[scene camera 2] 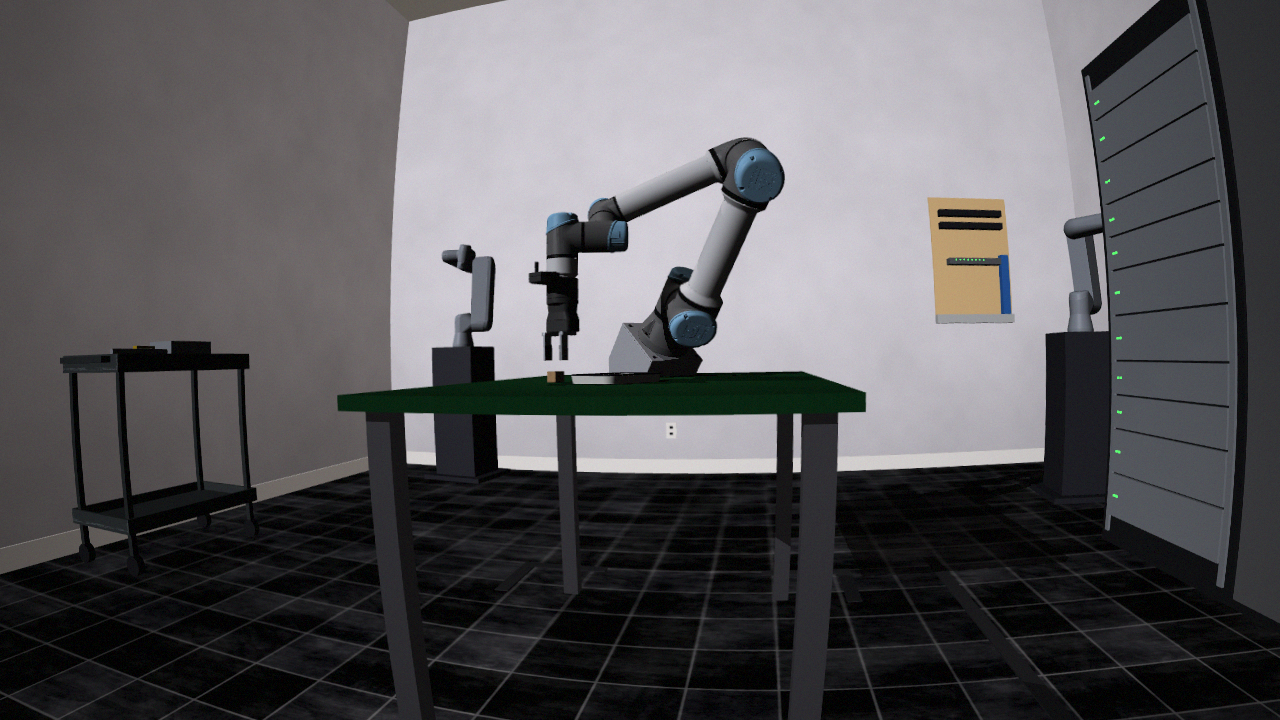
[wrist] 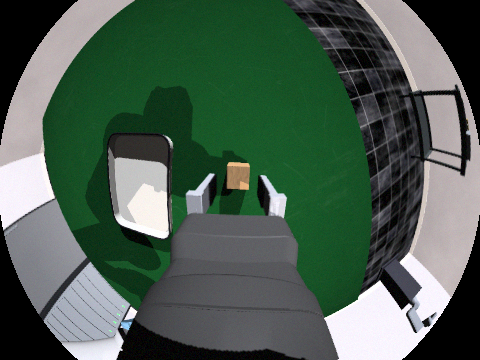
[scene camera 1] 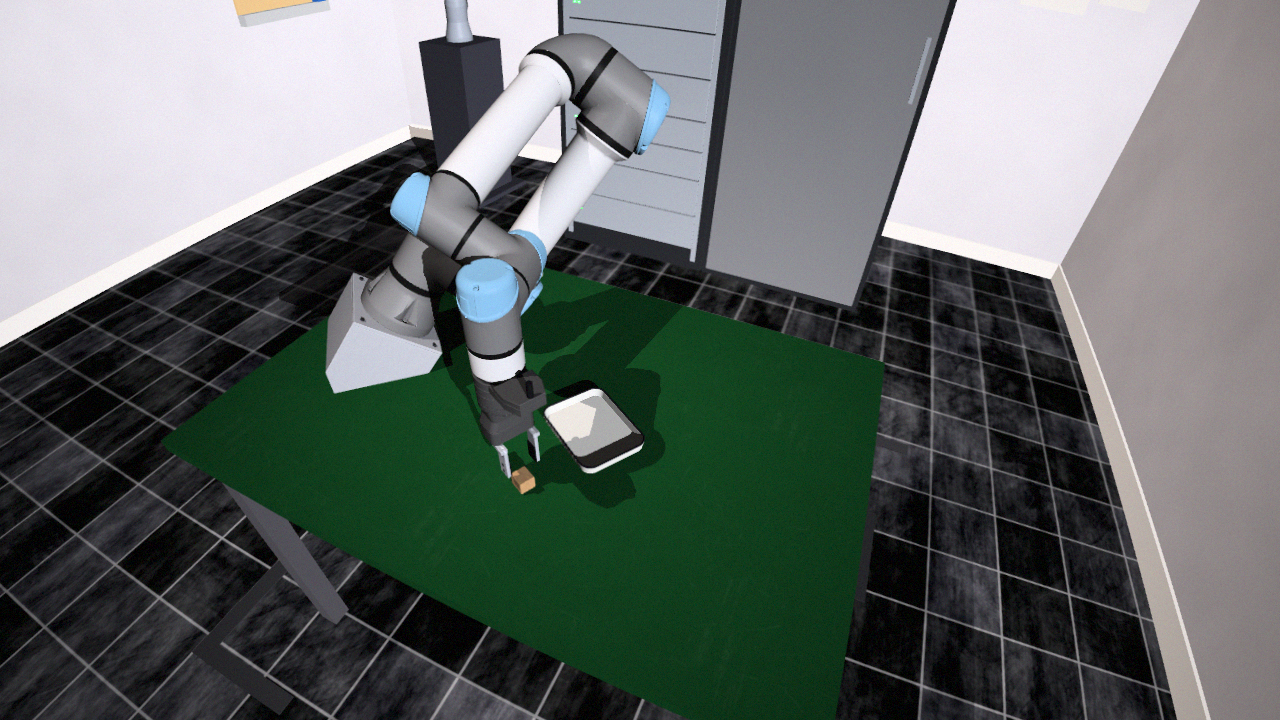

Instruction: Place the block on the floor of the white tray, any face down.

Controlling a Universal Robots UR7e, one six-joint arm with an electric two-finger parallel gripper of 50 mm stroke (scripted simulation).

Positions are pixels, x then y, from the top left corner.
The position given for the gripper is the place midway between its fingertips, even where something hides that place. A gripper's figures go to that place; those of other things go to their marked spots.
Scene:
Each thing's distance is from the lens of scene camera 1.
gripper (scene camera 1: pixel 520 464): 92 cm
white tray (scene camera 1: pixel 591 426): 103 cm

